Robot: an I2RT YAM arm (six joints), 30 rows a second.
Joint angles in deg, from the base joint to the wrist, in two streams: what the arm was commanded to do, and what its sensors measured. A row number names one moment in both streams.
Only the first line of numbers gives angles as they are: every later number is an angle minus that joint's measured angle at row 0.
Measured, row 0:
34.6, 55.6, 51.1, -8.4, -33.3, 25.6
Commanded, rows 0 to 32:
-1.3, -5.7, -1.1, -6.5, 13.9, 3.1
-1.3, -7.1, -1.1, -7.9, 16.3, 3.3
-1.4, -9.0, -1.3, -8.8, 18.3, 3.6
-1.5, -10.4, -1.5, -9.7, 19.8, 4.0
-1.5, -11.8, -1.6, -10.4, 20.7, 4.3
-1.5, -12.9, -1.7, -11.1, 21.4, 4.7
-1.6, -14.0, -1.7, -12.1, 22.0, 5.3
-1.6, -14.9, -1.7, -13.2, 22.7, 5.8
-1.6, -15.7, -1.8, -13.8, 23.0, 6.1
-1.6, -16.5, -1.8, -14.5, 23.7, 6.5
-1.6, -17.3, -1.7, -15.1, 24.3, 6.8
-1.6, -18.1, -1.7, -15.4, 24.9, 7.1
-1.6, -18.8, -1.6, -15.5, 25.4, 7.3
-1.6, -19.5, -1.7, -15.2, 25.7, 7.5
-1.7, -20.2, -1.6, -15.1, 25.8, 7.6
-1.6, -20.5, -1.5, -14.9, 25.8, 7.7
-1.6, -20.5, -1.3, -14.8, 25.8, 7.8
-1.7, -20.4, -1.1, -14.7, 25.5, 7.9
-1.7, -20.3, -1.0, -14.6, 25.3, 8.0
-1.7, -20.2, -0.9, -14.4, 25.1, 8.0
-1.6, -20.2, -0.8, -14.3, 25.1, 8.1
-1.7, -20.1, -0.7, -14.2, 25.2, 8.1
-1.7, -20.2, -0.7, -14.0, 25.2, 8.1
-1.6, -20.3, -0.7, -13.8, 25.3, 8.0
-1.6, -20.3, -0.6, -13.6, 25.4, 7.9
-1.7, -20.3, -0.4, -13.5, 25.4, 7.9
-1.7, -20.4, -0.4, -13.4, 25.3, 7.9
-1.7, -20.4, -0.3, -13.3, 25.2, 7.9
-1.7, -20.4, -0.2, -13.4, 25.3, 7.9
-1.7, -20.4, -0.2, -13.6, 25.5, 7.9
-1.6, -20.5, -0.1, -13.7, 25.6, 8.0
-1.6, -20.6, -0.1, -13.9, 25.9, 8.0
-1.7, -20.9, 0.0, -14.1, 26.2, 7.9
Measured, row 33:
-1.6, -20.0, -2.0, -15.2, 24.5, 7.2
